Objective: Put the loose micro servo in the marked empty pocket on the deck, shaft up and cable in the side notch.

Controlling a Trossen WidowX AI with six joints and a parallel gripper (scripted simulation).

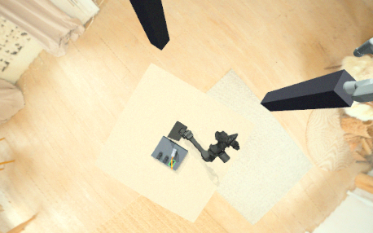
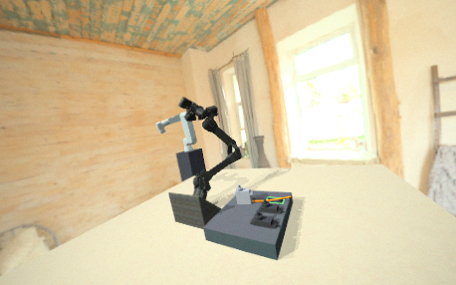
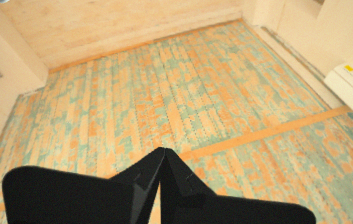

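The robot deck is 46 cm ahead of my gripper tip, 23 cm to the right of it and 56 cm below it.
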